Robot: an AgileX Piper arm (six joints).
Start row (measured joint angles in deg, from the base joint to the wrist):
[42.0, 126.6, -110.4, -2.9, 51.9, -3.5]
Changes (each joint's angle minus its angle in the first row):
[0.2, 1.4, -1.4, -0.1, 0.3, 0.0]
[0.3, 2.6, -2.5, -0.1, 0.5, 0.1]
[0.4, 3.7, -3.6, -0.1, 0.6, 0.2]
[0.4, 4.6, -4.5, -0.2, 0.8, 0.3]
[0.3, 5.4, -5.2, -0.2, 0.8, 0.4]
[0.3, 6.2, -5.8, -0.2, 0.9, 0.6]
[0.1, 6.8, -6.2, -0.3, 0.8, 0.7]
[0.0, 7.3, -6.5, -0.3, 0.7, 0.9]
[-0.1, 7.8, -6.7, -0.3, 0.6, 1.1]
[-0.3, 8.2, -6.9, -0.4, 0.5, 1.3]
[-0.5, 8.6, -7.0, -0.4, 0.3, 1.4]
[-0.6, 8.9, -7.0, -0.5, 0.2, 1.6]
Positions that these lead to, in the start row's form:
[42.2, 128.0, -111.8, -3.0, 52.2, -3.5]
[42.3, 129.2, -112.9, -3.0, 52.4, -3.4]
[42.4, 130.3, -114.0, -3.0, 52.5, -3.3]
[42.4, 131.2, -114.9, -3.1, 52.7, -3.2]
[42.3, 132.0, -115.6, -3.1, 52.7, -3.1]
[42.3, 132.8, -116.2, -3.1, 52.8, -2.9]
[42.1, 133.4, -116.6, -3.2, 52.7, -2.8]
[42.0, 133.9, -116.9, -3.2, 52.6, -2.6]
[41.9, 134.4, -117.1, -3.2, 52.5, -2.4]
[41.7, 134.8, -117.3, -3.3, 52.4, -2.2]
[41.5, 135.2, -117.4, -3.3, 52.2, -2.1]
[41.4, 135.5, -117.4, -3.4, 52.1, -1.9]

